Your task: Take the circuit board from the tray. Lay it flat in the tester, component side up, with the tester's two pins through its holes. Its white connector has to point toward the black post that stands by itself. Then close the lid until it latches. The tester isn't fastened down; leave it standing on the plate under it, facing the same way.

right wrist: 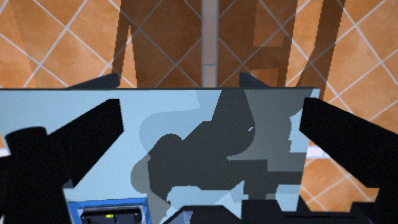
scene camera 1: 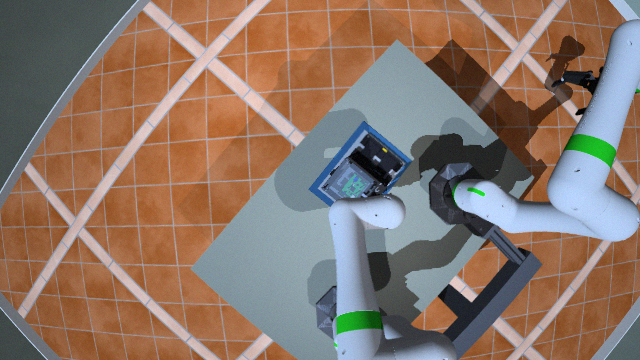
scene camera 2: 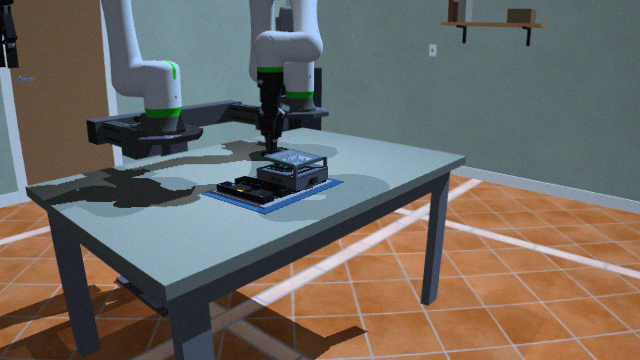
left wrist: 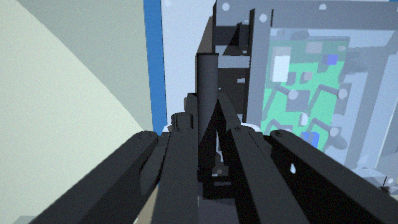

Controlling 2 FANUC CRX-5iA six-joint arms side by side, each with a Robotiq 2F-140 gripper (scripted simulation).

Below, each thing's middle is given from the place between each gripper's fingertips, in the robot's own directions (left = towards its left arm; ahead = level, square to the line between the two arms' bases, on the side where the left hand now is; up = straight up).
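The clear lid (scene camera 1: 349,182) is 90 mm ahead of my left hand, 10 mm to the left of it and 20 mm below it. Counted from my left hand as well, the black tray (scene camera 1: 371,148) is 80 mm ahead, 160 mm to the right and 100 mm below. Going by their middles, the clear lid is the nearest to my left hand of the things named here.
From my right hand, the black tray is 340 mm ahead, 620 mm to the left and 440 mm below, while the clear lid is 340 mm ahead, 790 mm to the left and 360 mm below. Of the things named here, going by their middles, the black tray is the nearest to my right hand.
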